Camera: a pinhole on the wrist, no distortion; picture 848 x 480 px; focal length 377.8 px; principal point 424.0 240.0 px. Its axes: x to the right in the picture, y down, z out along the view. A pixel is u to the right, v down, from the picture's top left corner.
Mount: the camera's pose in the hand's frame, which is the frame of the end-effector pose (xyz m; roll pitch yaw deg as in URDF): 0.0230 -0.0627 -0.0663 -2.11 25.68 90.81
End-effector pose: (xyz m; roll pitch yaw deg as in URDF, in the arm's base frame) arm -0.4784 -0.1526 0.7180 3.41 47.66 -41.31
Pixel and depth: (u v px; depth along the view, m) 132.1 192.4 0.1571
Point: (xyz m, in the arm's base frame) -0.4649 -0.3122 0.7724
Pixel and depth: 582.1 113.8 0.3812
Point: -0.1297 -0.1440 0.7732
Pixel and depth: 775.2 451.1 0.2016
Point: -0.3822 0.0129 0.8203
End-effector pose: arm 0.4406 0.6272 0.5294 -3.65 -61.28 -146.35
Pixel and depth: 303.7 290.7 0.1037
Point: 0.4455 0.6849 0.5549
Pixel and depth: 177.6 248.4 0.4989
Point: 0.7716 0.9759 0.7801
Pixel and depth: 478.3 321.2 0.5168
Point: 0.8762 0.6203 0.5993
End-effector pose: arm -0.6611 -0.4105 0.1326 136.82 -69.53 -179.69
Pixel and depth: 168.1 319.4 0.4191
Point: -1.0187 -0.2194 -0.0852
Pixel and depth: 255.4 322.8 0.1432
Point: -0.7554 -0.3931 0.0828
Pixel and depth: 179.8 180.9 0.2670
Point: -0.9171 -0.3146 0.0964
